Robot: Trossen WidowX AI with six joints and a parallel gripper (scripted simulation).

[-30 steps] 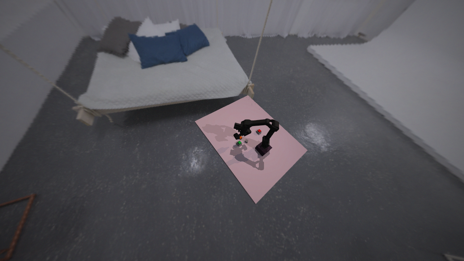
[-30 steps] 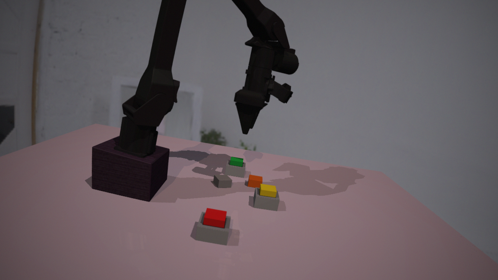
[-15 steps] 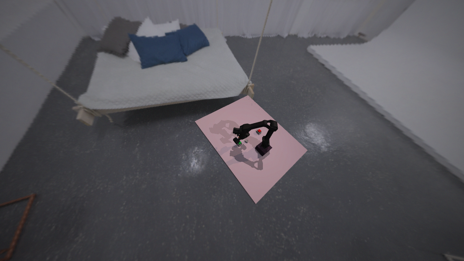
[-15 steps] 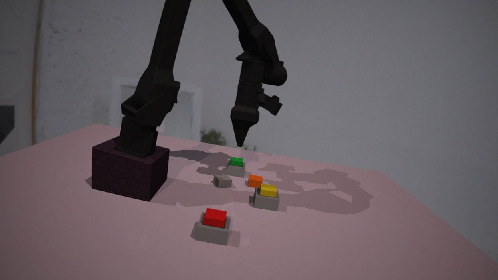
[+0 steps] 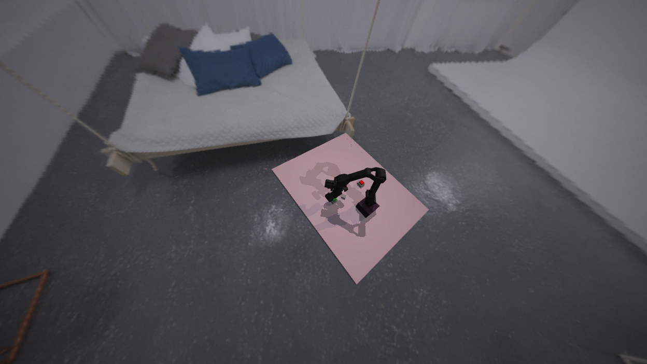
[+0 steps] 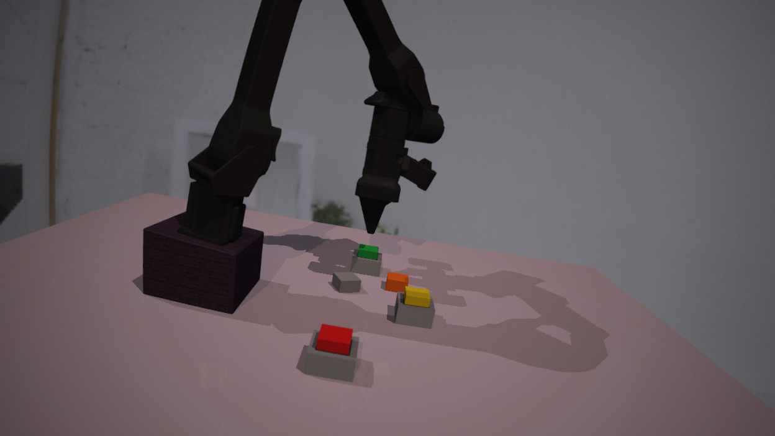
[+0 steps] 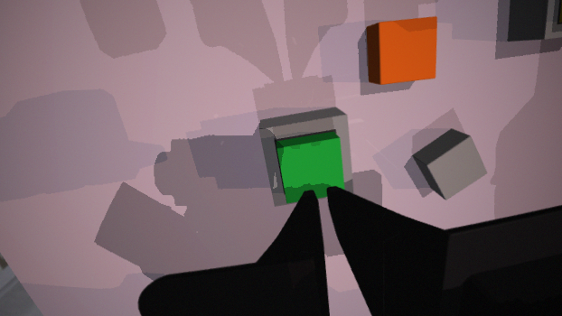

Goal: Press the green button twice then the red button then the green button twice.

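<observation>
My gripper tip is now 3 cm above the green button. Round my gripper tip: orange block 6 cm to the right, 6 cm ahead, 5 cm below; grey block 10 cm to the right, 5 cm below, 2 cm behind; yellow button 16 cm to the right, 8 cm ahead, 3 cm below.
</observation>
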